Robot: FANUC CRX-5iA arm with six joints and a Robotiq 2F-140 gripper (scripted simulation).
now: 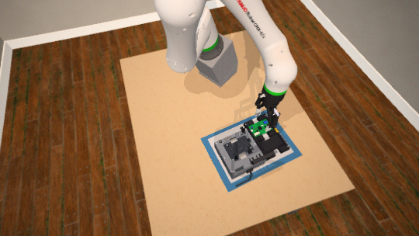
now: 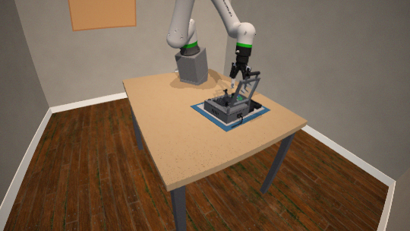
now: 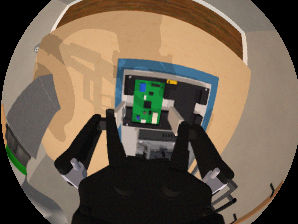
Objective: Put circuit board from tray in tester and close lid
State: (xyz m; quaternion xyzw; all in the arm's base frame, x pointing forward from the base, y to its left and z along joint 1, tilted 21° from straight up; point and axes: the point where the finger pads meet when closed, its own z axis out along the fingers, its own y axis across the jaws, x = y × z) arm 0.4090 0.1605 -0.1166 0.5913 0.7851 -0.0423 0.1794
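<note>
Right now my hand is 8 cm above the circuit board. The rest, counted from my hand: tester lid: 22 cm ahead, 12 cm to the right, 9 cm above; tester: 12 cm ahead, 11 cm to the right, 2 cm above.
</note>
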